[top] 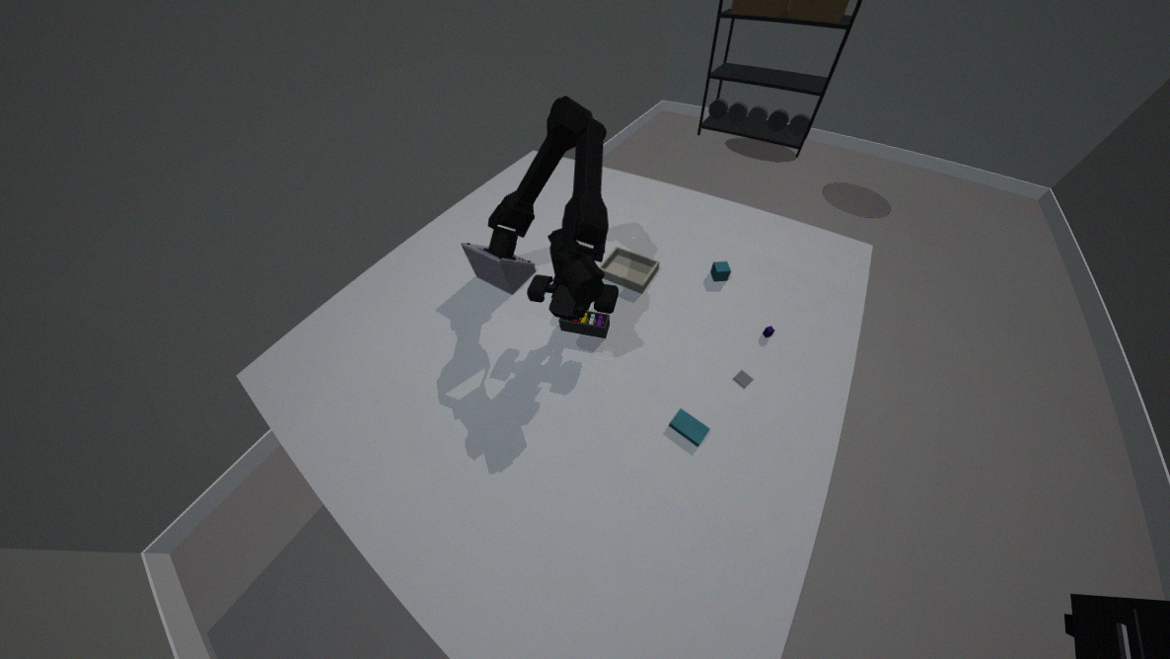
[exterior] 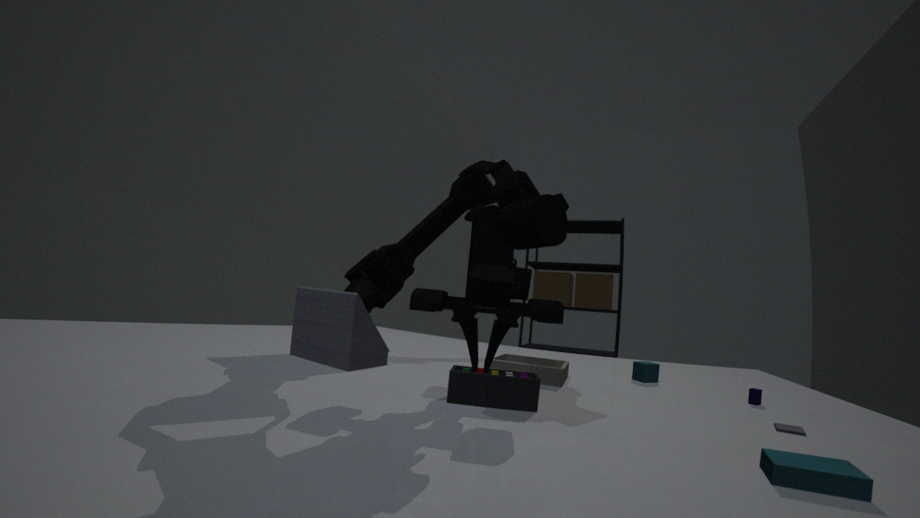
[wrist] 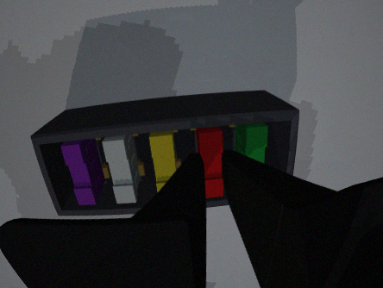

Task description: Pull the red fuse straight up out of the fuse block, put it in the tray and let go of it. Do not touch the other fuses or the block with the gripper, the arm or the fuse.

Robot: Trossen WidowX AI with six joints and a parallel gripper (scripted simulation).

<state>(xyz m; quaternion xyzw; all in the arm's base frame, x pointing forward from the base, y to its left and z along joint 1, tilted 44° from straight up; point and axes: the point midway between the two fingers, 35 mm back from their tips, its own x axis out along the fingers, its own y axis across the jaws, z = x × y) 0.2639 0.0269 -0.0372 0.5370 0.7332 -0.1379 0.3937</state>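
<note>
My gripper tip is 220 mm to the right of the beige tray, 30 mm above it and 10 mm past it. Round my gripper tip: red fuse (10 mm below); then teal cube (350 mm to the left, 190 mm ahead, 20 mm below); then flat grey tile (370 mm ahead, 110 mm to the left, 30 mm below).
</note>
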